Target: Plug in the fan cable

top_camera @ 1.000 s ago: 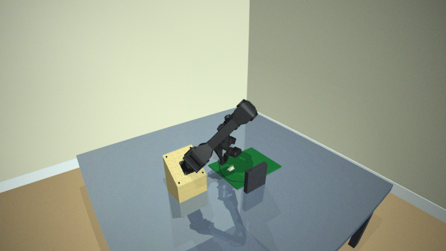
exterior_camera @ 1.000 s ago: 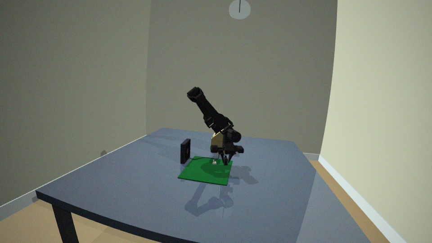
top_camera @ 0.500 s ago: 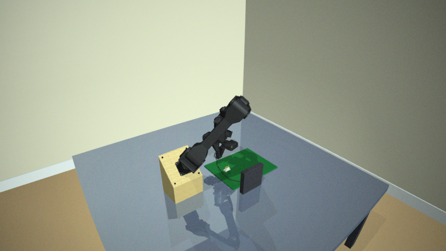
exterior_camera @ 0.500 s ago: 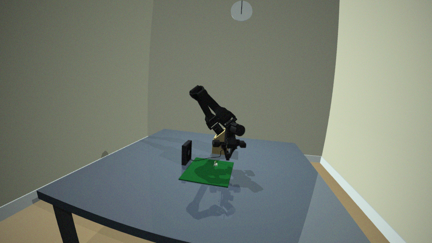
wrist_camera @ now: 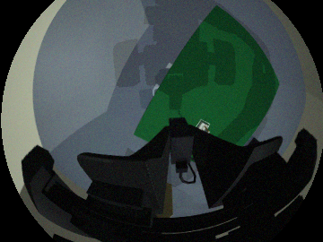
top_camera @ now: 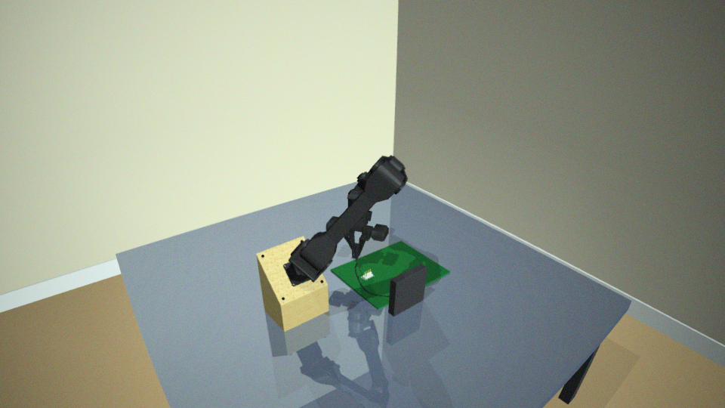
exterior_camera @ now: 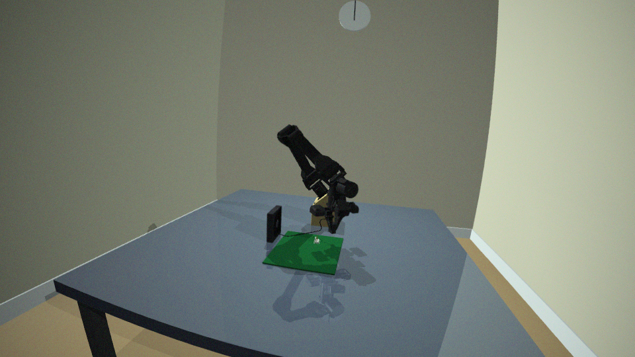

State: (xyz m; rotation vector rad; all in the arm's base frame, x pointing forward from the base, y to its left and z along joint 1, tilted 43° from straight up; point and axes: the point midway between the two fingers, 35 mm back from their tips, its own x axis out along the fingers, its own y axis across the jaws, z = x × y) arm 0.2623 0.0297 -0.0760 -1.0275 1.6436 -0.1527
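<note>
The green board lies 80 mm to the right of my gripper tip, 80 mm below it and 70 mm ahead of it. Round my gripper tip: black fan: 230 mm to the right, 10 mm below, 10 mm behind; then dark fan plug: 10 mm behind, 10 mm above.
</note>
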